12 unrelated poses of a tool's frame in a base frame.
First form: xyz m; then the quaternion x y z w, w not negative.
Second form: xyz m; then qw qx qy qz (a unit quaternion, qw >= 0). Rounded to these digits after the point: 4 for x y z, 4 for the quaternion.
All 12 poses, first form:
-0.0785 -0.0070 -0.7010 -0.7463 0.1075 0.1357 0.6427
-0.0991 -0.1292 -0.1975 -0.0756 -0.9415 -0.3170 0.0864
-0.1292 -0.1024 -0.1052 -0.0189 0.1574 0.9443 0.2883
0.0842 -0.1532 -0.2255 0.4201 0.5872 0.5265 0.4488
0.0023 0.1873 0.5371 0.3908 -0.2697 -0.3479 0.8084
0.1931 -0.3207 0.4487 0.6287 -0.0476 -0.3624 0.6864
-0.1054 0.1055 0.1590 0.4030 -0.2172 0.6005 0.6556
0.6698 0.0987 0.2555 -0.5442 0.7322 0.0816 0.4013
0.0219 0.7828 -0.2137 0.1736 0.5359 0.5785 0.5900
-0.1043 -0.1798 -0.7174 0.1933 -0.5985 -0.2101 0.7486
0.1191 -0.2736 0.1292 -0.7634 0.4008 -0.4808 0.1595
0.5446 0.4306 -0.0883 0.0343 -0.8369 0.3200 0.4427
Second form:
-0.0785 -0.0070 -0.7010 0.6427 -0.7463 0.1075 0.1357
-0.0991 -0.1292 -0.1975 0.0864 -0.0756 -0.9415 -0.3170
-0.1292 -0.1024 -0.1052 0.2883 -0.0189 0.1574 0.9443
0.0842 -0.1532 -0.2255 0.4488 0.4201 0.5872 0.5265
0.0023 0.1873 0.5371 0.8084 0.3908 -0.2697 -0.3479
0.1931 -0.3207 0.4487 0.6864 0.6287 -0.0476 -0.3624
-0.1054 0.1055 0.1590 0.6556 0.4030 -0.2172 0.6005
0.6698 0.0987 0.2555 0.4013 -0.5442 0.7322 0.0816
0.0219 0.7828 -0.2137 0.5900 0.1736 0.5359 0.5785
-0.1043 -0.1798 -0.7174 0.7486 0.1933 -0.5985 -0.2101
0.1191 -0.2736 0.1292 0.1595 -0.7634 0.4008 -0.4808
0.5446 0.4306 -0.0883 0.4427 0.0343 -0.8369 0.3200

